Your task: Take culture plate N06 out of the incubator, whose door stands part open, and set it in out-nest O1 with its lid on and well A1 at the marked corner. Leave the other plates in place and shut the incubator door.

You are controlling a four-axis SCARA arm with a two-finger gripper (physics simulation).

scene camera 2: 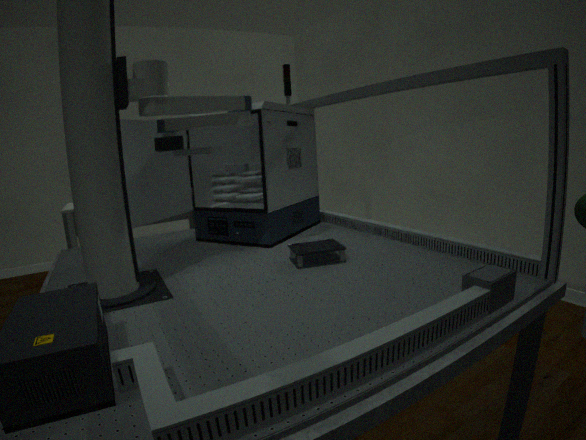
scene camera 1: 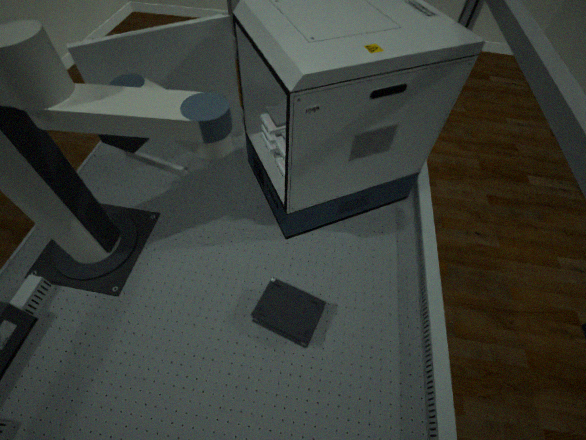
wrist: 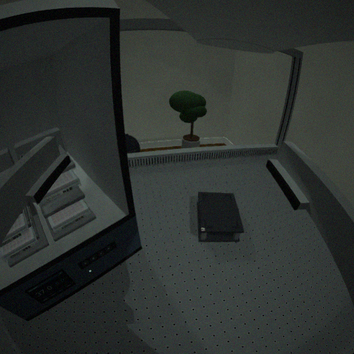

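Observation:
The incubator point(scene camera 1: 350, 125) point(scene camera 2: 292, 175) point(wrist: 122, 100) stands at the back, its door point(scene camera 1: 165, 55) point(scene camera 2: 150, 185) swung wide open. White lidded plates point(scene camera 1: 270, 130) point(scene camera 2: 237, 191) point(wrist: 70, 220) lie stacked inside on the floor of the chamber; their labels are too blurred to tell which is N06. A low dark rectangular block point(scene camera 1: 288, 312) point(scene camera 2: 317, 247) point(wrist: 219, 212) on the bench, with a small pale mark at one corner, appears to be out-nest O1; no label is readable. My gripper point(scene camera 2: 210, 149) point(wrist: 166, 147) is open and empty, in front of the incubator opening. In the wrist view its left finger overlaps the plates.
The arm column point(scene camera 1: 65, 200) point(scene camera 2: 97, 150) rises left of the incubator. A dark box point(scene camera 2: 55, 350) with a yellow label stands near the front left. A small grey box point(scene camera 2: 490, 282) stands at the right corner. A slotted rail point(scene camera 1: 427, 325) point(scene camera 2: 325, 370) and a frame point(scene camera 2: 557, 165) edge the bench.

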